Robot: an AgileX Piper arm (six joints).
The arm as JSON. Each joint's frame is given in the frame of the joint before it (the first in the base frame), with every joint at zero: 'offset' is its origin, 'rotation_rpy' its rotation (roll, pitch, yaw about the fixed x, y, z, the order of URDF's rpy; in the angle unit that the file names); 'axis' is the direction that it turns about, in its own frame. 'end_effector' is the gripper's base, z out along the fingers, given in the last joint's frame.
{
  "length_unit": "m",
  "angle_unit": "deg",
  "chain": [
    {
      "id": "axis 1",
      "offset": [
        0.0,
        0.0,
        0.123
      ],
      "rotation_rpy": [
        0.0,
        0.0,
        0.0
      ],
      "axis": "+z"
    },
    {
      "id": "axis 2",
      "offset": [
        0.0,
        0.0,
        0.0
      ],
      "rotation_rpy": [
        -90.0,
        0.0,
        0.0
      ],
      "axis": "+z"
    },
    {
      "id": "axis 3",
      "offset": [
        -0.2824,
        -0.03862,
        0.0
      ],
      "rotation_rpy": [
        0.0,
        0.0,
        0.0
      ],
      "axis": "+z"
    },
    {
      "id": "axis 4",
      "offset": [
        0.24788,
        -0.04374,
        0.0
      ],
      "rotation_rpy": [
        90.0,
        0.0,
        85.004
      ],
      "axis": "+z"
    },
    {
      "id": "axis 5",
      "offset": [
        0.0,
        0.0,
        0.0
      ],
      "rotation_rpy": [
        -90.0,
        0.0,
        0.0
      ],
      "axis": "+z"
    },
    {
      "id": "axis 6",
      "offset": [
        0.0,
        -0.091,
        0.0
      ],
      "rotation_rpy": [
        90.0,
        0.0,
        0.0
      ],
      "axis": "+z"
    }
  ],
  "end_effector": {
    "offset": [
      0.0,
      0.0,
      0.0
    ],
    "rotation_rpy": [
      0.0,
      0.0,
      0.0
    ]
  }
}
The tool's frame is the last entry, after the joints.
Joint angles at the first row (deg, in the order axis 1, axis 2, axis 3, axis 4, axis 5, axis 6):
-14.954 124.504 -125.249 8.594 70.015 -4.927
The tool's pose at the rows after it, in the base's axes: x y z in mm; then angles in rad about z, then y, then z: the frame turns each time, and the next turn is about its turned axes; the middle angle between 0 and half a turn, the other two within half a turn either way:
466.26 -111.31 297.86 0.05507 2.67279 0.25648
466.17 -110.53 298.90 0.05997 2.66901 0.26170
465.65 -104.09 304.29 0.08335 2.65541 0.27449
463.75 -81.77 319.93 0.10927 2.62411 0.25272
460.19 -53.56 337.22 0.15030 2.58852 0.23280
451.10 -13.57 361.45 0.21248 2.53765 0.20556
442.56 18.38 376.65 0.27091 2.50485 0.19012
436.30 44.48 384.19 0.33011 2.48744 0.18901
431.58 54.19 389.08 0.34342 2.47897 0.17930
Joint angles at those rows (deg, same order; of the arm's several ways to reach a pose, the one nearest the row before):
-14.955 124.733 -125.247 8.595 70.014 -4.527
-14.897 124.618 -125.247 8.766 69.957 -4.469
-14.267 123.988 -125.248 9.339 69.958 -4.469
-11.688 122.097 -125.249 9.339 69.959 -4.469
-8.365 119.976 -125.247 9.396 69.958 -4.469
-3.495 116.940 -125.247 9.397 69.957 -4.470
0.572 114.992 -125.248 9.397 69.958 -4.470
3.953 114.017 -125.246 9.626 69.957 -4.469
5.329 113.217 -125.020 9.339 69.957 -4.354

